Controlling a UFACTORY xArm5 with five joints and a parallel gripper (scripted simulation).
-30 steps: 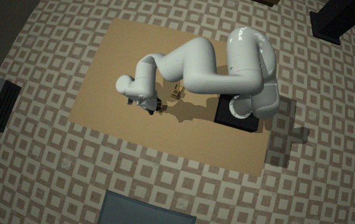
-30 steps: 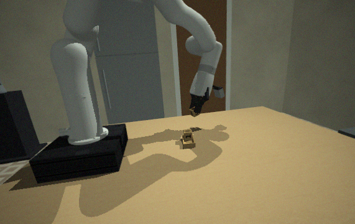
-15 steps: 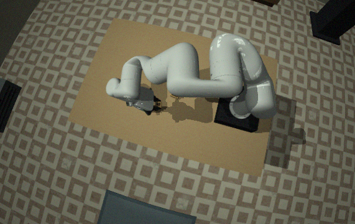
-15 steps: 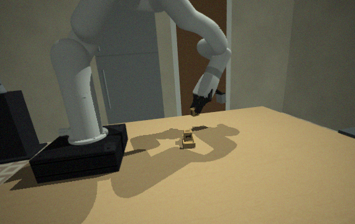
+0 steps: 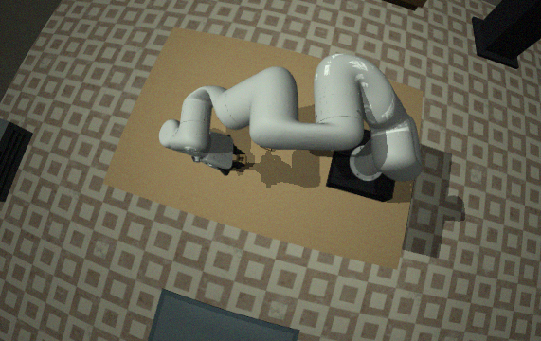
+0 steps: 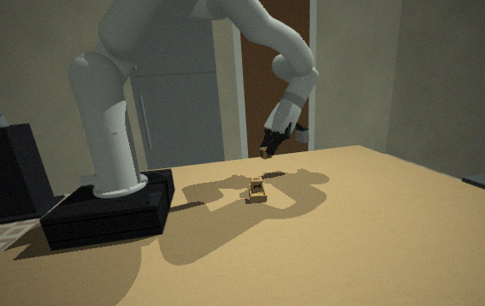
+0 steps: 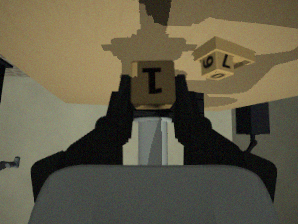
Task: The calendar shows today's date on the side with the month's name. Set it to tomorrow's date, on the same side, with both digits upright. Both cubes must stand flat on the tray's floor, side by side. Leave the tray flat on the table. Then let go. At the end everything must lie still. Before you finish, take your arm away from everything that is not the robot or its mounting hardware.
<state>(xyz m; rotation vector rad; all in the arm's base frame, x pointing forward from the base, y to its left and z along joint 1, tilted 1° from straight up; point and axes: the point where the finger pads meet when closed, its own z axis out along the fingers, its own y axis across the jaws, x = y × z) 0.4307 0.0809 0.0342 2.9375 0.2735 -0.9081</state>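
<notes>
Now: the wooden calendar tray 8 cm behind my hand, 12 cm to the right of it and 9 cm below it. From my hand the other things lie so: wooden date cube: 1 cm behind, 2 cm below.
</notes>
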